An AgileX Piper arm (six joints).
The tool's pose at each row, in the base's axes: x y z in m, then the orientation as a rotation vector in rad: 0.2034 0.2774 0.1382 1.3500 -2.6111 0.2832; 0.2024 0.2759 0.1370 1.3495 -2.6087 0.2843; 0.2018 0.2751 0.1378 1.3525 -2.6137 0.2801; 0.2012 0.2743 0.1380 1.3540 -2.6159 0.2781; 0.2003 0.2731 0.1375 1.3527 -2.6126 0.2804; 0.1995 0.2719 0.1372 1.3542 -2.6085 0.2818; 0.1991 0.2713 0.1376 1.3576 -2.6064 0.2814; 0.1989 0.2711 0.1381 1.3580 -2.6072 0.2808; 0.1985 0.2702 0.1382 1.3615 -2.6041 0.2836; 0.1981 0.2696 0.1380 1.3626 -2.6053 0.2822; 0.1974 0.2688 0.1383 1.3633 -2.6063 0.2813; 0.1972 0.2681 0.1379 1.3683 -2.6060 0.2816; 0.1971 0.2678 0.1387 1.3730 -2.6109 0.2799
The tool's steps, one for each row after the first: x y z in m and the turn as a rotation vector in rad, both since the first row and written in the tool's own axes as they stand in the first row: 0.0014 0.0001 0.0016 -0.0002 0.0024 -0.0006; 0.0026 0.0000 0.0011 -0.0005 -0.0039 -0.0006; 0.0036 0.0001 0.0012 -0.0007 -0.0068 -0.0007; 0.0050 0.0002 0.0020 -0.0006 -0.0030 -0.0011; 0.0063 0.0002 0.0027 -0.0006 -0.0001 -0.0034; 0.0071 0.0001 0.0025 -0.0006 0.0000 -0.0061; 0.0075 0.0001 0.0020 -0.0007 -0.0010 -0.0061; 0.0084 -0.0001 0.0022 0.0010 0.0005 -0.0090; 0.0091 -0.0001 0.0026 0.0008 -0.0012 -0.0093; 0.0102 0.0000 0.0026 0.0007 -0.0025 -0.0093; 0.0107 -0.0002 0.0031 0.0022 -0.0045 -0.0122; 0.0112 -0.0003 0.0025 0.0038 -0.0108 -0.0130
